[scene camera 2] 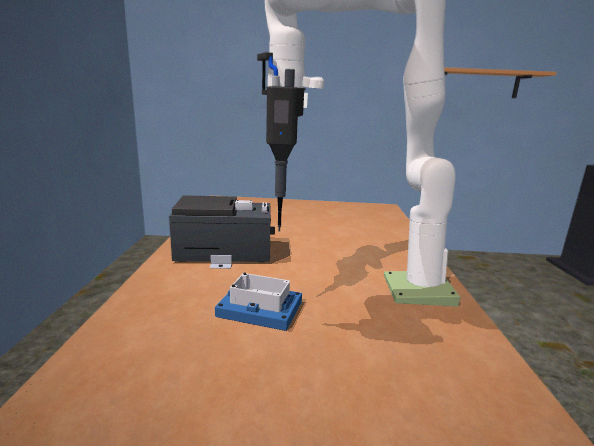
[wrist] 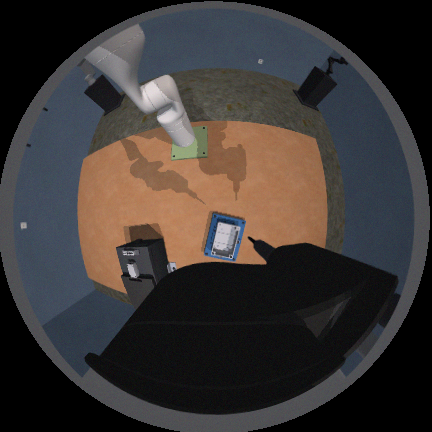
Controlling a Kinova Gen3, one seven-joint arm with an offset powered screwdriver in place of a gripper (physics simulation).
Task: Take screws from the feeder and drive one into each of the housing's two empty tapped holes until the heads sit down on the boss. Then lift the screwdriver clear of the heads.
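My gripper, a black powered screwdriver (scene camera 2: 279, 229) (wrist: 250, 239), points straight down, its tip in free air well above the table. In the scene view the tip is right of the feeder and higher than the housing; in the wrist view it shows beside the housing. Whether a screw sits on the tip is too small to tell. The light grey open-topped housing (scene camera 2: 259, 296) (wrist: 225, 236) sits on a blue fixture (scene camera 2: 250, 315) (wrist: 213, 230). Its corner bosses show, but which holes are empty is unclear. The dark screw feeder (scene camera 2: 220, 239) (wrist: 154, 260) stands behind the housing, with a light screw rail (scene camera 2: 265, 206) (wrist: 131, 253) on top.
A small grey bracket (scene camera 2: 220, 262) (wrist: 172, 267) lies by the feeder's front. The arm stands on a green base plate (scene camera 2: 425, 298) (wrist: 202, 141) to the right in the scene view. A wall shelf (scene camera 2: 500, 72) hangs behind it.
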